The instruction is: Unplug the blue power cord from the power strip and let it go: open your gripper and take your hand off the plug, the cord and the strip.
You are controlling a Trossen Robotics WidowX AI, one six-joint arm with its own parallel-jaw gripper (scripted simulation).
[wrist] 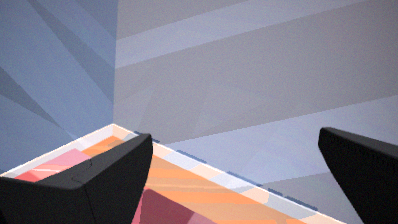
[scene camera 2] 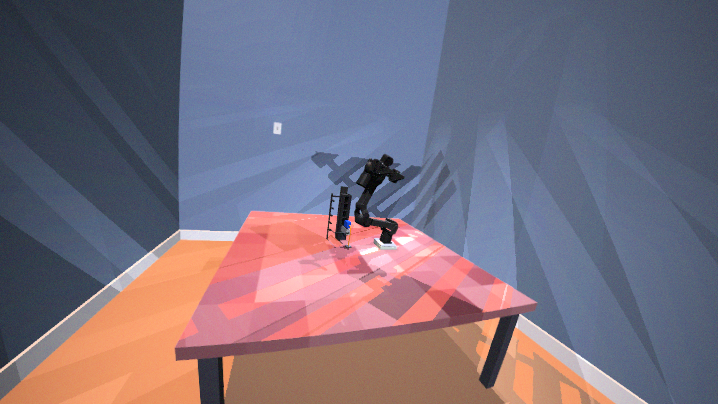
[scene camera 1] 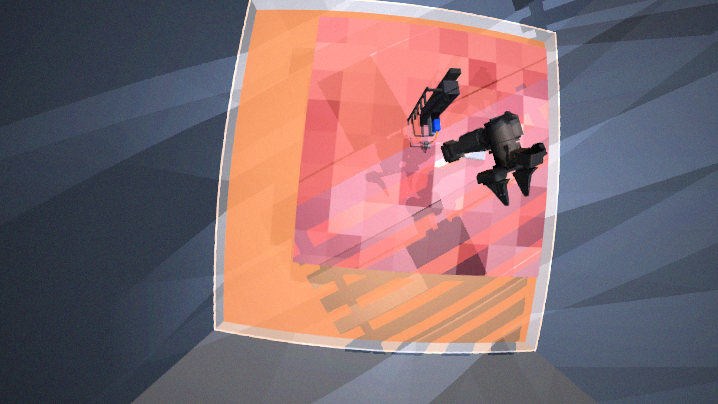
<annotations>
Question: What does my gripper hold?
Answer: Nothing.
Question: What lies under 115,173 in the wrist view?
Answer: My gripper.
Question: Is my gripper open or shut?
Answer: Open.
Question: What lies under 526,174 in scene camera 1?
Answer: My gripper.
</annotations>
